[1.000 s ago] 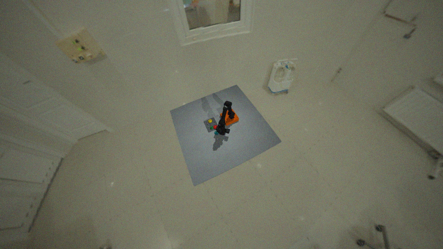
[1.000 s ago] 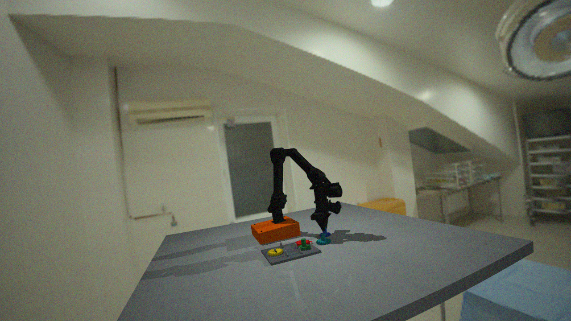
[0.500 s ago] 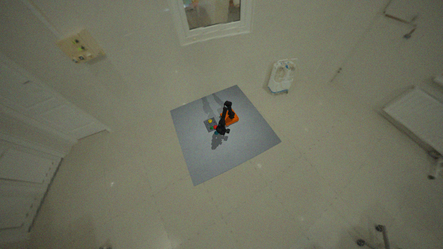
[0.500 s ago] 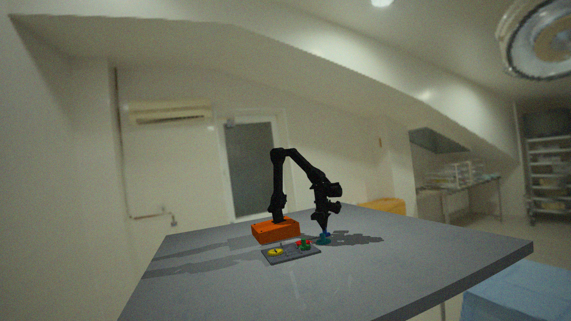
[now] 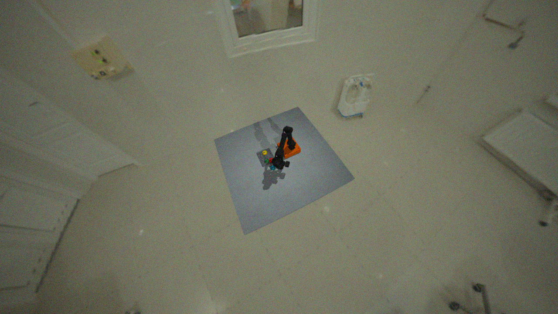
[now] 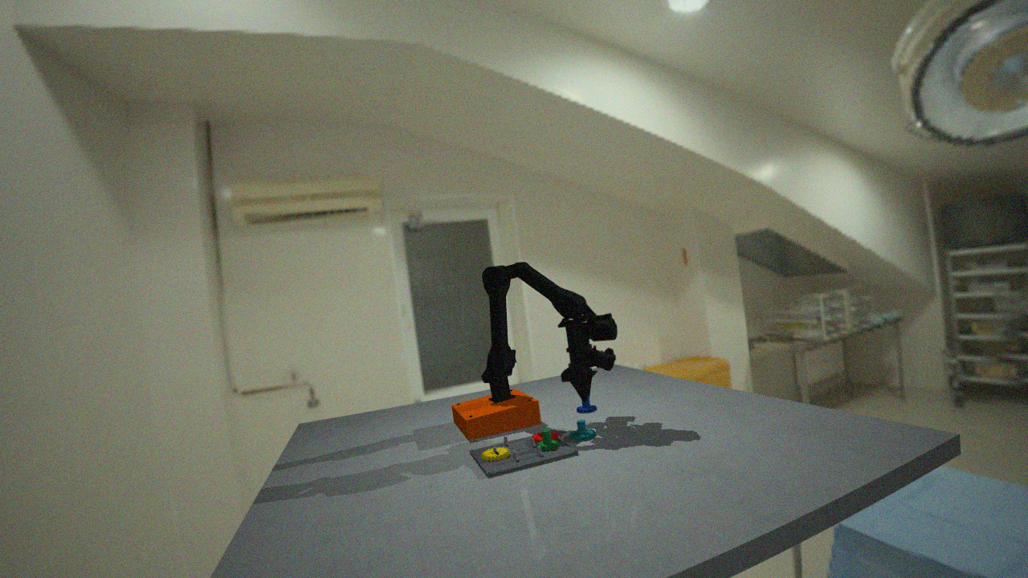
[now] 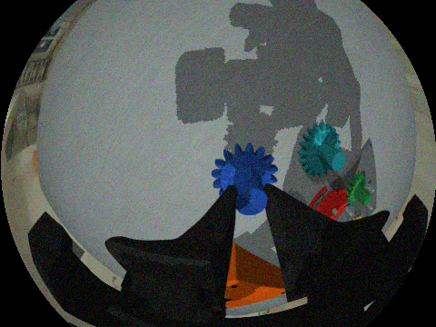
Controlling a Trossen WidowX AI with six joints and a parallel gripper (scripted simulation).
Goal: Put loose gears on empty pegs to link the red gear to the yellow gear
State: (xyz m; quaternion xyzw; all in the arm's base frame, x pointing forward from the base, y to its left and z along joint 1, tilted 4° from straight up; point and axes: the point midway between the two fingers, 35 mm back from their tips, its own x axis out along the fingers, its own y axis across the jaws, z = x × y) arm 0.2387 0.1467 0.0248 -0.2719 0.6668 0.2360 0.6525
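The green gear lies 17 cm to the right of my gripper tip, 9 cm ahead of it and 4 cm below it. Round my gripper tip: teal gear (7 cm to the right, 7 cm ahead, 5 cm below); then red arrow (12 cm to the right, 6 cm below, 2 cm ahead); then blue gear (1 cm below).
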